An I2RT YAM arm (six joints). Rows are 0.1 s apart.
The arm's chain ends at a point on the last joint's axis. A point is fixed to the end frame.
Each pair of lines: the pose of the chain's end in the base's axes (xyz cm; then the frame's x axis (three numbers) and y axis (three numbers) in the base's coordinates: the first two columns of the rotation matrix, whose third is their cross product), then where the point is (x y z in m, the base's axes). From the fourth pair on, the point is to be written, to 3 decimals.
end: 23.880 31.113 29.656 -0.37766 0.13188 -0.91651 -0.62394 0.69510 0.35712
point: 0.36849 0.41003 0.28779
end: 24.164 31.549 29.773 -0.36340 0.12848 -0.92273 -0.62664 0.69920 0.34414
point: 0.37181 0.41387 0.29040
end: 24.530 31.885 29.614 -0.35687 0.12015 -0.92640 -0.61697 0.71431 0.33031
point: 0.37706 0.41502 0.28797
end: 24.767 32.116 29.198 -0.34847 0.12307 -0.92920 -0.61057 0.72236 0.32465
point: 0.381 0.416 0.285
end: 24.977 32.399 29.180 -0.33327 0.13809 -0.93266 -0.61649 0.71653 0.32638
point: 0.383 0.419 0.288
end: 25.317 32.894 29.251 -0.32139 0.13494 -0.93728 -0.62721 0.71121 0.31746
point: 0.385 0.425 0.291
